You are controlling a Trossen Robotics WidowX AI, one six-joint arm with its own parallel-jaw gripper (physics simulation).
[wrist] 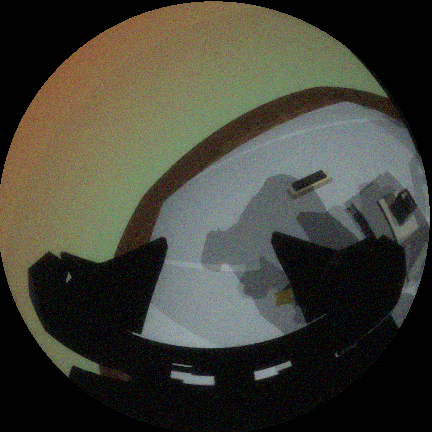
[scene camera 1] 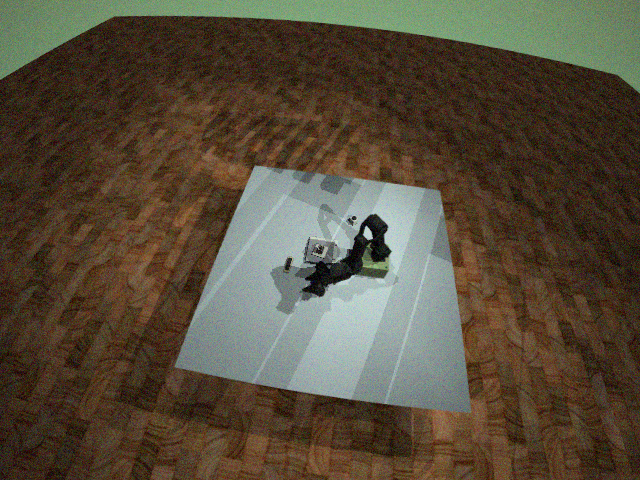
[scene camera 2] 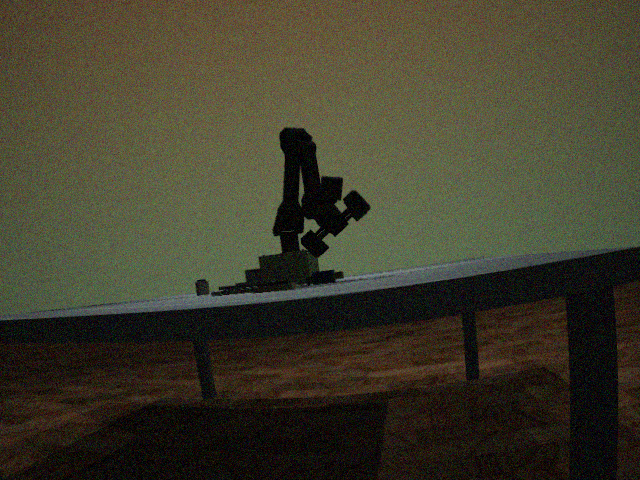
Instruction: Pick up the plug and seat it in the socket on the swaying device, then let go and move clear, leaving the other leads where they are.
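The plug shows in the wrist view as a yellow end (wrist: 284, 298) with a sliver of blue, mostly hidden behind the right-hand finger. It is hidden by the arm in scene camera 1. My gripper (scene camera 1: 311, 280) (scene camera 2: 337, 224) (wrist: 219, 240) is open and empty, above the table, with the plug toward its right-hand finger in the wrist view. The device is a grey square plate (scene camera 1: 311, 254) with a dark socket block (scene camera 1: 319, 250) (wrist: 402, 206) on a pale base. It lies beyond the gripper in scene camera 1 and at the right edge of the wrist view.
A cream strip with a dark top (scene camera 1: 288, 264) (wrist: 310, 183) lies left of the device. A small dark and white item (scene camera 1: 352, 220) lies behind it. The arm stands by a green box (scene camera 1: 375, 267) (scene camera 2: 286, 266). A small upright block (scene camera 2: 202, 287) shows at the left in scene camera 2.
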